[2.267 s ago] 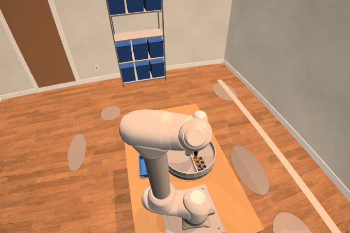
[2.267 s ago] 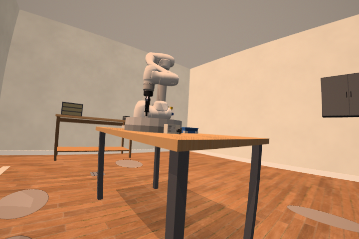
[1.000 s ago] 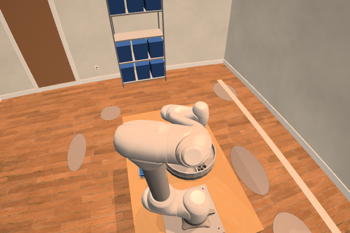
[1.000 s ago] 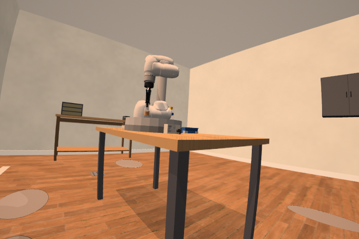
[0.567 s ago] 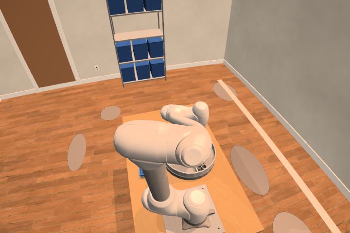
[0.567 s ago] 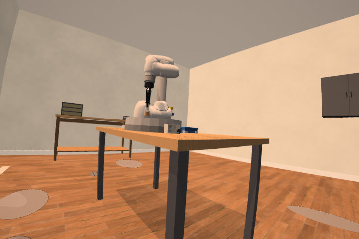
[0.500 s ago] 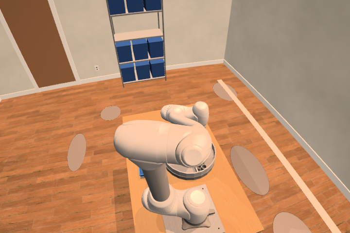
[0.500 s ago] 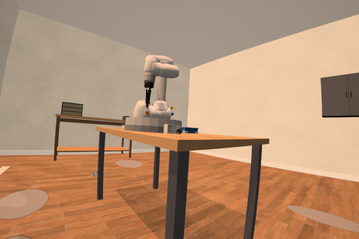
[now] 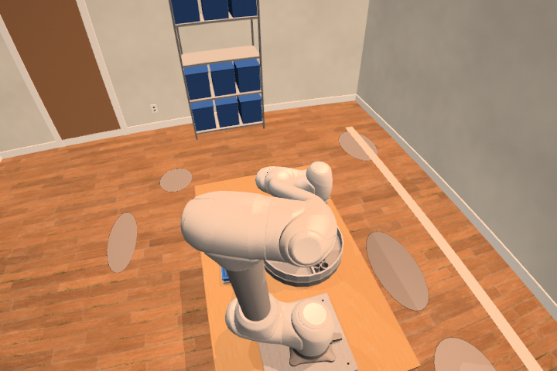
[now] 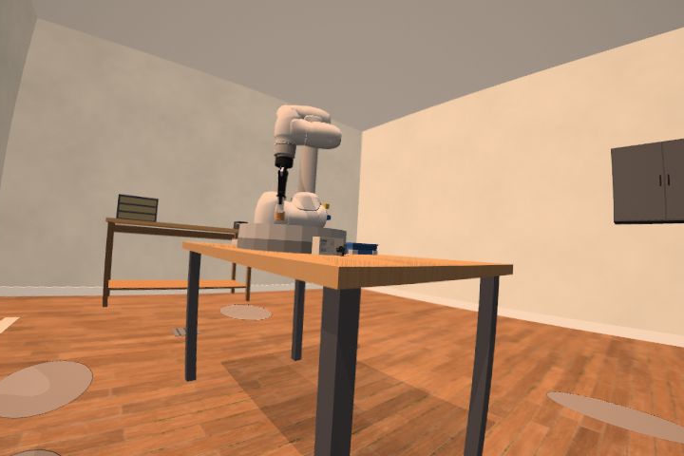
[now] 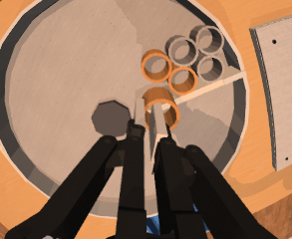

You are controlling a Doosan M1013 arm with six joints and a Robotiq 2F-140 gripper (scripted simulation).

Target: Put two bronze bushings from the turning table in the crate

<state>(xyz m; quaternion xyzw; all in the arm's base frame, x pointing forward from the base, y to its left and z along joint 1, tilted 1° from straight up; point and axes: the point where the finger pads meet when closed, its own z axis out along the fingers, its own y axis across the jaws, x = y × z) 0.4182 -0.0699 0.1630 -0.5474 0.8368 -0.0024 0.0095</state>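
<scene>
The crate is 370 mm to the left of my hand and 160 mm below it. From my hand the other things lie so: round grey turning table: 60 mm ahead, 40 mm to the left, 130 mm below.
</scene>
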